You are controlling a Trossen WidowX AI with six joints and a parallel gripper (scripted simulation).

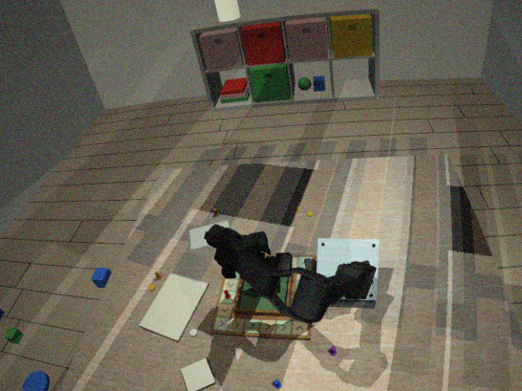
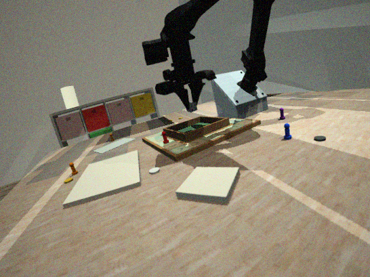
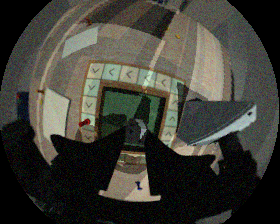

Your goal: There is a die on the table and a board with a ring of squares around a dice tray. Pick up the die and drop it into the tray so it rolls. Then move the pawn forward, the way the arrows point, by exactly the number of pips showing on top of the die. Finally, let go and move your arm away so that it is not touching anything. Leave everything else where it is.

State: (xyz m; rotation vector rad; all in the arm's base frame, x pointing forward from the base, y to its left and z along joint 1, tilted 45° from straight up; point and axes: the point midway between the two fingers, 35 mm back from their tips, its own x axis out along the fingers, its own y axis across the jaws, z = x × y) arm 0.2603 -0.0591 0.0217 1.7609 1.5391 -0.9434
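Right now my gripper tip is 12 cm short of the red pawn, 1 cm to the right of it and 6 cm above it. Also, from my gripper tip: grey-white die right at my gripper tip; purple pawn 17 cm behind, 21 cm to the left, 7 cm below; white disc 22 cm ahead, 13 cm to the left, 8 cm below.
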